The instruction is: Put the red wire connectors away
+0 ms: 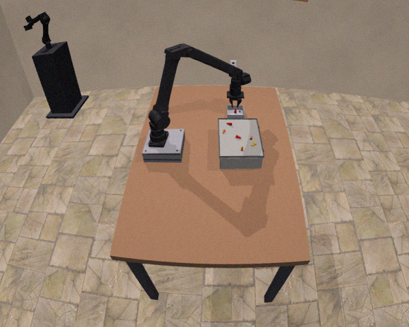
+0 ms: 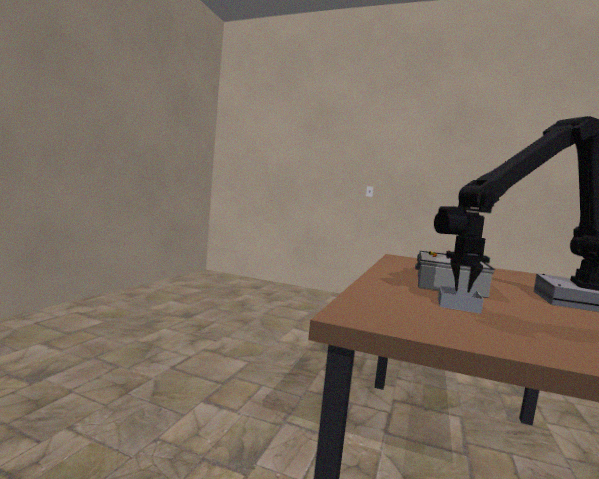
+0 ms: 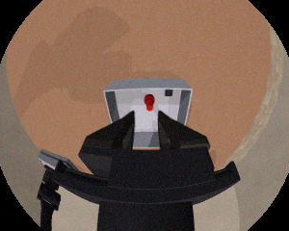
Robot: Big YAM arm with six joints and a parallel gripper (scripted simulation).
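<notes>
Right now the grey tool case is 320 mm to the right of my hand, 50 mm ahead of it and 10 mm above it. Also, from my hand: yellow wire connector 380 mm to the right, 120 mm ahead, 40 mm above.
</notes>
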